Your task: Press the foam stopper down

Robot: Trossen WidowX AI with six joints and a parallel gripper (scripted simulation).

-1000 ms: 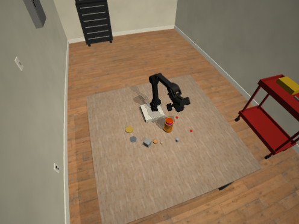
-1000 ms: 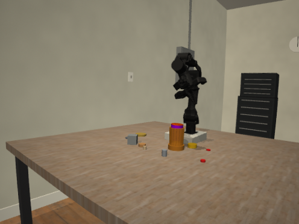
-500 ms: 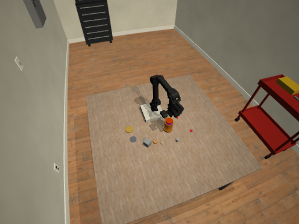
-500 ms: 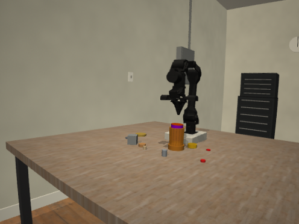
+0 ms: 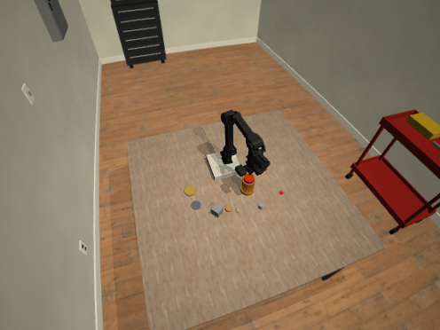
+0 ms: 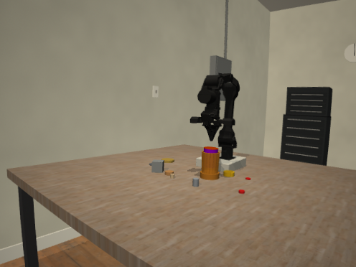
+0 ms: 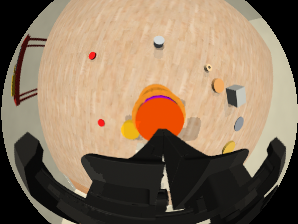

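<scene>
My gripper is now 80 mm above the orange foam stopper. Round my hand: small tan disc 190 mm below, 150 mm to the right, 100 mm ahead; yellow disc 190 mm below, 90 mm behind, 40 mm to the left; small grey cylinder 180 mm below, 140 mm ahead, 40 mm to the left.
</scene>
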